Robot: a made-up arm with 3 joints. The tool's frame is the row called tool. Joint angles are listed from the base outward.
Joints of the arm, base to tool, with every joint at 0 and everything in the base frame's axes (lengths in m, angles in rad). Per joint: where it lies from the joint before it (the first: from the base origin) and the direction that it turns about. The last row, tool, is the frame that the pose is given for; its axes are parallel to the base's.
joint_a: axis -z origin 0 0 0.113
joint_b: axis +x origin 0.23 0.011 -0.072
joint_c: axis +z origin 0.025 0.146 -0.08
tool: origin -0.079 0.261 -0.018
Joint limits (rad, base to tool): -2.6..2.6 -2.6..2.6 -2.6..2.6
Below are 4 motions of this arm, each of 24 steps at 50 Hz.
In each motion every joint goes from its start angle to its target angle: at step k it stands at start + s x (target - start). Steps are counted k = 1, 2, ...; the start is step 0. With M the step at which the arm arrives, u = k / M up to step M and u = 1 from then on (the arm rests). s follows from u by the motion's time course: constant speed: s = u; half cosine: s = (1 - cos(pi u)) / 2; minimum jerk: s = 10 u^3 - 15 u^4 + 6 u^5.
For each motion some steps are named. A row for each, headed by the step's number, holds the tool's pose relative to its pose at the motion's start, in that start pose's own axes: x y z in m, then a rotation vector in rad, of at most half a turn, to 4 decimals.
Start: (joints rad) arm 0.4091 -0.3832 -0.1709
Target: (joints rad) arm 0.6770 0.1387 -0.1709
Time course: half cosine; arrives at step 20
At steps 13, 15, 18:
13: 0.0843 -0.0266 0.1422 0.3663 0.1014 -0.1923
15: 0.1005 -0.0389 0.1661 0.4308 0.1117 -0.2276
18: 0.1160 -0.0530 0.1886 0.4931 0.1195 -0.2620

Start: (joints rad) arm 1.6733 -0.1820 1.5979
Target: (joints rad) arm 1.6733 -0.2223 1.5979
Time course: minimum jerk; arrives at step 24
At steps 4, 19, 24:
4: -0.0001 0.0000 -0.0001 0.0000 0.0014 0.0000
19: -0.0037 0.0001 -0.0022 0.0010 0.0377 0.0000
24: -0.0040 0.0001 -0.0023 0.0011 0.0403 0.0000

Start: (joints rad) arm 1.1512 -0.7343 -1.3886
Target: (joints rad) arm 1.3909 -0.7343 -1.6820
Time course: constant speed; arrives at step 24
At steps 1, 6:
1: 0.0071 0.0017 -0.0033 -0.0066 0.0012 -0.0196
6: 0.0429 0.0079 -0.0205 -0.0397 0.0058 -0.1178

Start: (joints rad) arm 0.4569 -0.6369 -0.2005
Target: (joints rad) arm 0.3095 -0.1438 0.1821
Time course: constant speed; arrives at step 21
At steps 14, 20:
14: -0.1034 -0.0146 0.1435 0.3324 -0.0210 0.3406
20: -0.1440 -0.0422 0.1963 0.4742 -0.0473 0.4879

